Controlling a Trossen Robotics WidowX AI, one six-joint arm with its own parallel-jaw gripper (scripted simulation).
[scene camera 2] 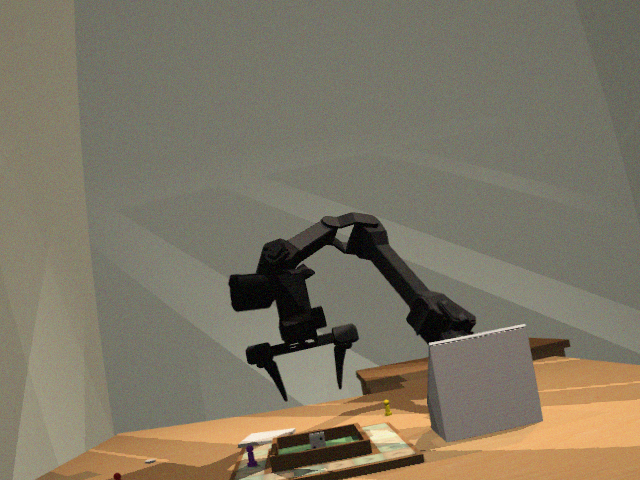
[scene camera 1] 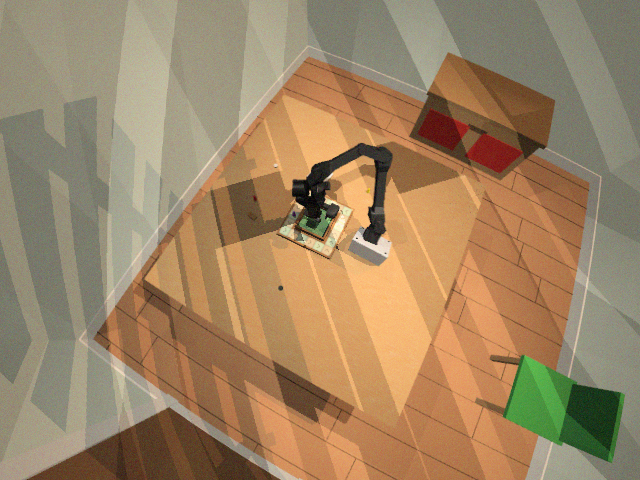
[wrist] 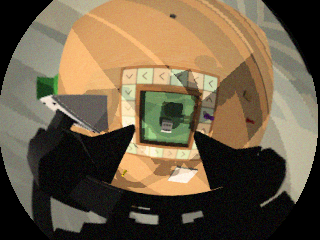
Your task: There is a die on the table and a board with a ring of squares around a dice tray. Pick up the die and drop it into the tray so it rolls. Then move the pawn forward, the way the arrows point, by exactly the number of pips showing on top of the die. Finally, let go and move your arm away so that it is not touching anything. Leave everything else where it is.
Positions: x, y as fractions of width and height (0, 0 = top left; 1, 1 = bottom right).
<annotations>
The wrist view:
my gripper: 0.52, 0.54
tray floor: 0.49, 0.44
</annotations>
